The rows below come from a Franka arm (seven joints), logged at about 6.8 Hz.
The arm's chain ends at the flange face. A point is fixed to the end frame.
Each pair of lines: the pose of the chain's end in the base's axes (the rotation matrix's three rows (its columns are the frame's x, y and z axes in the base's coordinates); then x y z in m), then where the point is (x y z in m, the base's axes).
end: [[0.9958 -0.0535 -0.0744], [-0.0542 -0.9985 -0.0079], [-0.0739 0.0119 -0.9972]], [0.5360 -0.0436 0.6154]
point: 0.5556 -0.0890 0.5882
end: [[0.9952 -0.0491 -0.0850], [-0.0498 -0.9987 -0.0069], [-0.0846 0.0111 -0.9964]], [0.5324 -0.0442 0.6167]
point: 0.5519 -0.0895 0.5893
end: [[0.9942 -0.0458 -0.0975], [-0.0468 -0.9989 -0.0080], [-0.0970 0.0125 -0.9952]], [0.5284 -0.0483 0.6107]
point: 0.5477 -0.0936 0.5830
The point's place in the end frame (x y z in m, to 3 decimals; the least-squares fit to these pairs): 0.024 0.044 0.026
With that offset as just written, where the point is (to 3 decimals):
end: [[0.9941 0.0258 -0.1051], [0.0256 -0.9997 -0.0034], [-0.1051 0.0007 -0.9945]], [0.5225 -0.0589 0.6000]
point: 0.545 -0.102 0.572
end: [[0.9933 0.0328 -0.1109], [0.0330 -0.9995 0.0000], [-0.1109 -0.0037 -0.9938]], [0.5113 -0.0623 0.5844]
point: 0.534 -0.105 0.556
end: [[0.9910 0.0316 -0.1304], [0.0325 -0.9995 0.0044], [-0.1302 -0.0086 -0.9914]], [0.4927 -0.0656 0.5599]
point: 0.514 -0.109 0.531
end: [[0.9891 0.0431 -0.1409], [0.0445 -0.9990 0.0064], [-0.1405 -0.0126 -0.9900]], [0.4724 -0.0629 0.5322]
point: 0.494 -0.106 0.503
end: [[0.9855 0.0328 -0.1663], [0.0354 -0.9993 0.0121], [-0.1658 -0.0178 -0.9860]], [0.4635 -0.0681 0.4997]
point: 0.484 -0.111 0.469
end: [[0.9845 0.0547 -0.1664], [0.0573 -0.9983 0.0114], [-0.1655 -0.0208 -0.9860]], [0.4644 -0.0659 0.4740]
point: 0.486 -0.108 0.443
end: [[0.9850 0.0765 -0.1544], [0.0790 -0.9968 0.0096], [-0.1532 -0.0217 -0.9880]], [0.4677 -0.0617 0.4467]
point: 0.491 -0.103 0.416
